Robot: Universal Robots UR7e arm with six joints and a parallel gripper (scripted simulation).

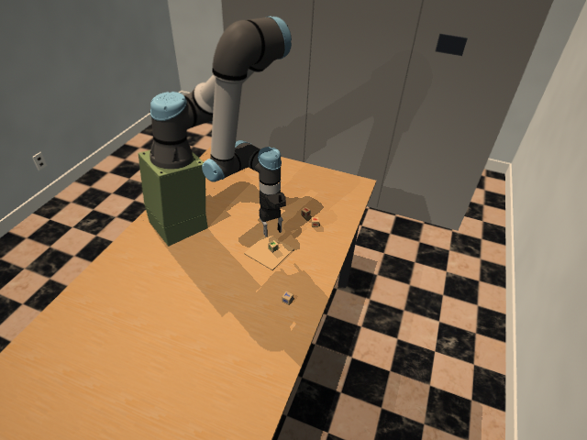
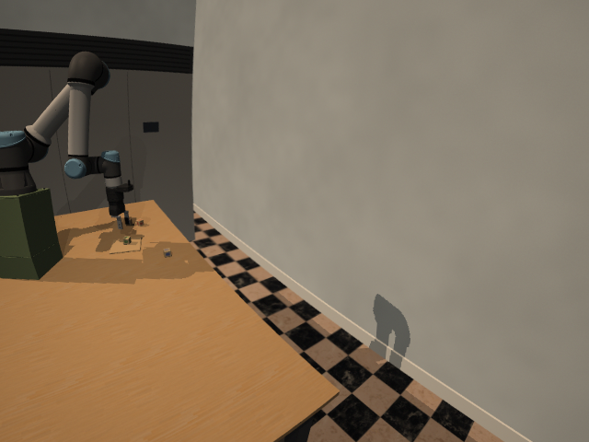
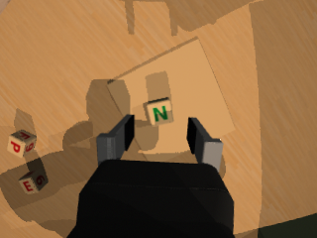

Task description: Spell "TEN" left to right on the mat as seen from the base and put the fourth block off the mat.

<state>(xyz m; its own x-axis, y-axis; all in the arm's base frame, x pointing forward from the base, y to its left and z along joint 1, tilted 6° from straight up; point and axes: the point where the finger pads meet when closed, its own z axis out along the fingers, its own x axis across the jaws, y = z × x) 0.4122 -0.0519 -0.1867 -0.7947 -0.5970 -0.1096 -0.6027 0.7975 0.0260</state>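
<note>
Now: hand 10 mm past the mat, 10 mm to the left of it and 110 mm above it.
</note>
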